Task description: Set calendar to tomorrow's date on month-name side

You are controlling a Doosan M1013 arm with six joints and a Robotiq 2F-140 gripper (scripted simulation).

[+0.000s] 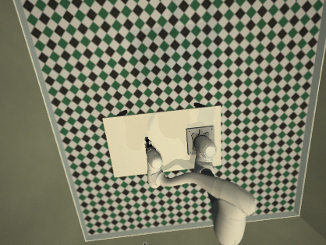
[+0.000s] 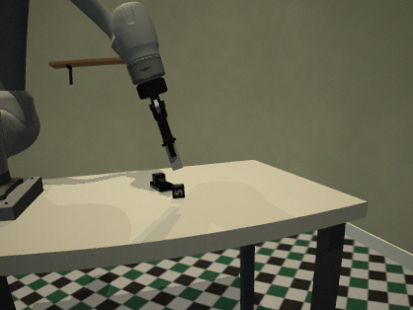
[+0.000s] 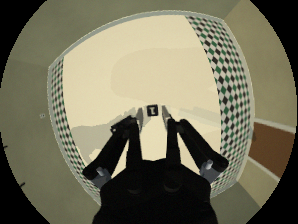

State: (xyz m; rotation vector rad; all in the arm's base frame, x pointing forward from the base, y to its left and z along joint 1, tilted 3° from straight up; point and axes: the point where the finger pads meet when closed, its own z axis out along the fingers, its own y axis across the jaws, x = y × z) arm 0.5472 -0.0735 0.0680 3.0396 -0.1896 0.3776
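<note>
My hand is 10 cm above the black calendar cube and 1 cm short of it. From my hand the other things lie so: calendar tray (10 cm to the left, 10 cm below, 3 cm behind).
</note>
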